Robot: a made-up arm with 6 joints. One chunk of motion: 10 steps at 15 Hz.
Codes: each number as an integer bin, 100 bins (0 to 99) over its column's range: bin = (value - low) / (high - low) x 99, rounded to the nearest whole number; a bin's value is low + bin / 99 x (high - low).
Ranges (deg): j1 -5.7..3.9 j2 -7.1..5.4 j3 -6.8..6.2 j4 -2..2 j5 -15.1..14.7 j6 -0.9..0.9
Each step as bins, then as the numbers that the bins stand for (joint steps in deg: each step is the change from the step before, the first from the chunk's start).
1 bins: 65 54 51 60 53 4
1 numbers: 0.603 -0.282 -0.103 0.424 0.854 -0.827
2 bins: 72 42 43 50 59 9
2 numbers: 1.282 -1.797 -1.154 0.020 2.660 -0.736
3 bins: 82 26 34 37 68 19
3 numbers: 2.252 -3.817 -2.335 -0.505 5.369 -0.555
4 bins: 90 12 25 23 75 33
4 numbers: 3.027 -5.585 -3.517 -1.071 7.476 -0.300
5 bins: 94 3 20 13 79 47
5 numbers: 3.415 -6.721 -4.174 -1.475 8.680 -0.045
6 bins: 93 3 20 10 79 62
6 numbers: 3.318 -6.721 -4.174 -1.596 8.680 0.227
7 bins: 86 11 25 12 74 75
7 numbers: 2.639 -5.711 -3.517 -1.515 7.175 0.464
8 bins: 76 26 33 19 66 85
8 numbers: 1.670 -3.817 -2.467 -1.232 4.767 0.645
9 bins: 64 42 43 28 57 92
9 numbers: 0.506 -1.797 -1.154 -0.869 2.058 0.773
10 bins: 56 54 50 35 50 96
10 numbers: -0.270 -0.282 -0.234 -0.586 -0.049 0.845
